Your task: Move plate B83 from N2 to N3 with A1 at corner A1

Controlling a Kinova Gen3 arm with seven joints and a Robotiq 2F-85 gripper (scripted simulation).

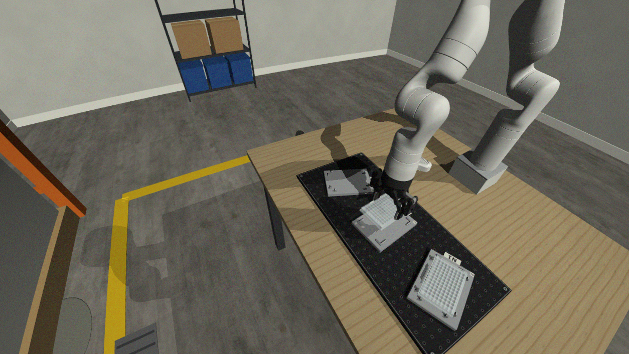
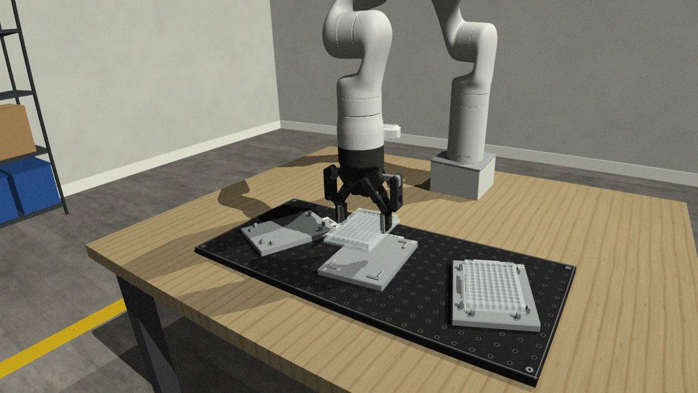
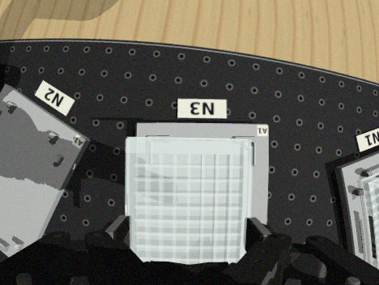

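Right now the nest N3 is 70 mm below my hand and 10 mm to the left of it. From my hand the other things lie so: A1 mark: 70 mm to the left, 70 mm behind, 60 mm below; then N3 label: 90 mm behind, 70 mm below, 20 mm to the left; then nest N2: 180 mm to the right, 70 mm below, 40 mm behind.
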